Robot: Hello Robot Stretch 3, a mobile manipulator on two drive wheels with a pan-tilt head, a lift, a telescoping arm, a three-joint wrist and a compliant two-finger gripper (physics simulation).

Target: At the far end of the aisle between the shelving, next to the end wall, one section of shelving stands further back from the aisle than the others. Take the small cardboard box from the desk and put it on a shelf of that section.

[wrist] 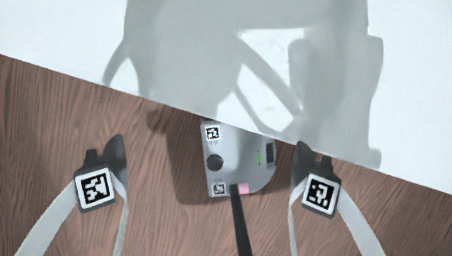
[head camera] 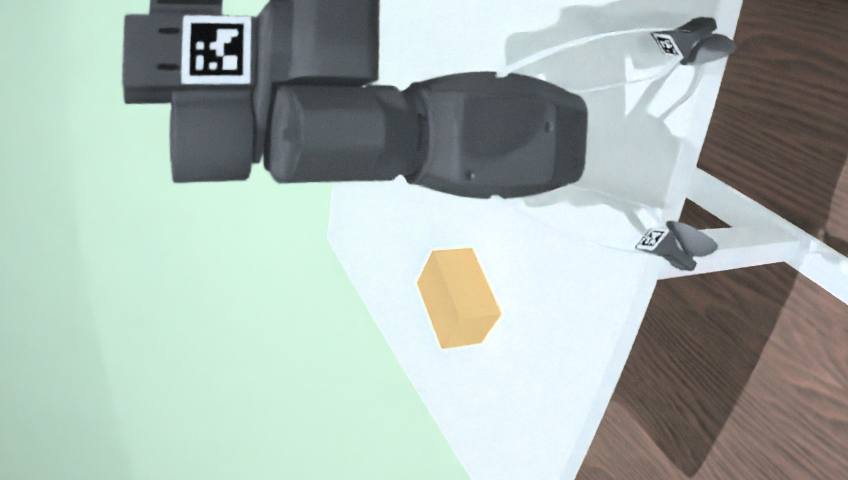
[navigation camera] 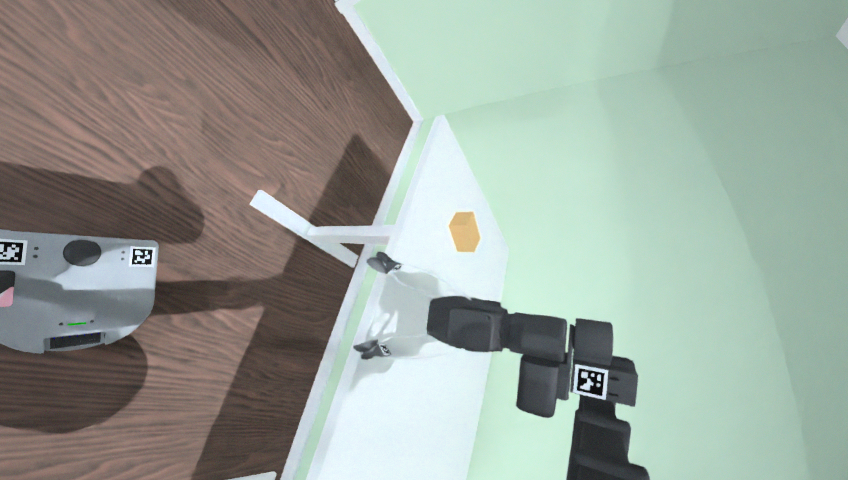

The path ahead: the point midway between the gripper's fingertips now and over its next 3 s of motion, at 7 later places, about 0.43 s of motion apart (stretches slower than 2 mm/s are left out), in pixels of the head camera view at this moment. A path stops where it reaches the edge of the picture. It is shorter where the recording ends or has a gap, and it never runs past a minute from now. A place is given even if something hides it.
The gripper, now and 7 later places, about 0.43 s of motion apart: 717, 147; 743, 145; 797, 144; 837, 143; 827, 142; 644, 145; 494, 148; 476, 148
